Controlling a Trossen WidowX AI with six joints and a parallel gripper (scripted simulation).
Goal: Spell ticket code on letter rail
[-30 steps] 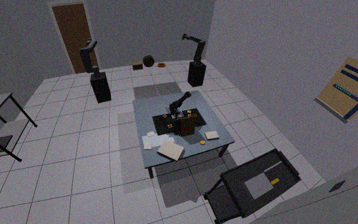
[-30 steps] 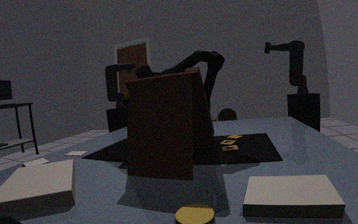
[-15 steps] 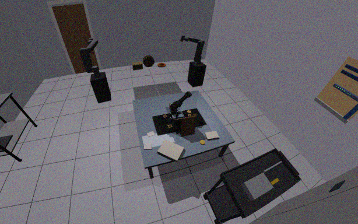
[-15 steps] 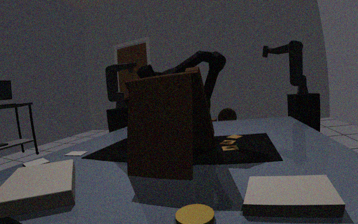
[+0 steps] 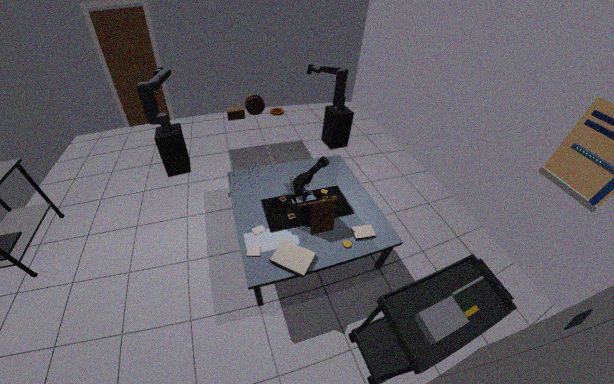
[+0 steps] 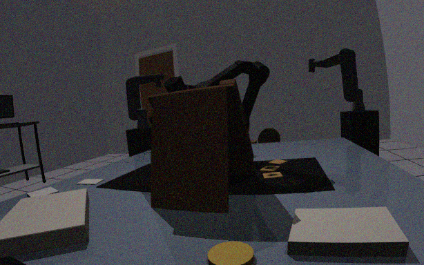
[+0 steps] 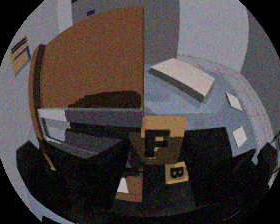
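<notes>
My gripper tip is 9 cm to the right of the white printed slip, 8 cm above it and 4 cm past it. Round my gripper tip: black mat: 15 cm below, 13 cm behind, 12 cm to the left; tan letter tile: right at my gripper tip; pale block: 43 cm to the left, 35 cm ahead, 14 cm below.
</notes>
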